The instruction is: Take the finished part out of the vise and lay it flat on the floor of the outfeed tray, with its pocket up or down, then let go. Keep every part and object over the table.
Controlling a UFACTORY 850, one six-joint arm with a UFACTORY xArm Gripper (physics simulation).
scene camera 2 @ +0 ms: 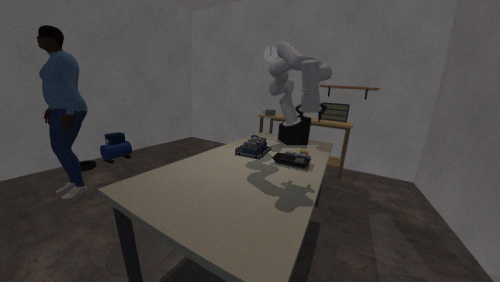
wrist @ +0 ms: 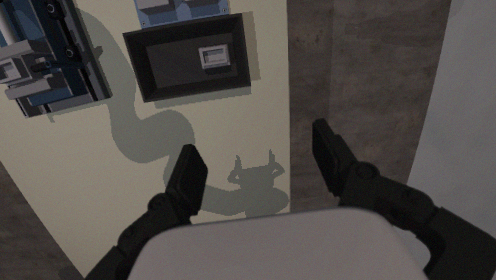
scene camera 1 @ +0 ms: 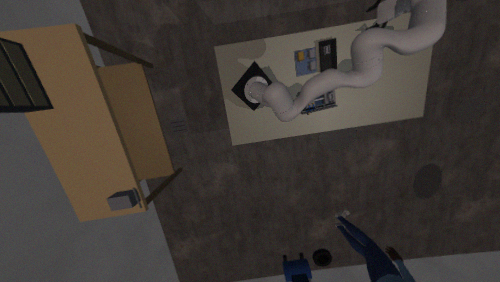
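The vise (scene camera 1: 320, 103) (scene camera 2: 254, 146) (wrist: 62, 75) stands on the table, at the upper left in the wrist view. A light grey block with a recess (wrist: 8, 71) shows at its jaws; how firmly it is held cannot be told. The dark outfeed tray (scene camera 1: 327, 67) (scene camera 2: 291, 160) (wrist: 136, 65) stands beside the vise. A small grey part (scene camera 1: 327, 49) (wrist: 215, 56) appears to lie flat in it, pocket up, towards the right side in the wrist view. My gripper (scene camera 1: 374, 15) (scene camera 2: 311, 109) (wrist: 254, 146) is wide open and empty, high up and away from vise and tray.
A blue plate (scene camera 1: 300, 68) (wrist: 185, 12) with grey blocks and an orange block (scene camera 1: 300, 56) (scene camera 2: 303, 152) adjoins the tray. The table's edge (wrist: 289, 110) passes below the gripper. A person (scene camera 1: 372, 252) (scene camera 2: 62, 90) stands away from the table.
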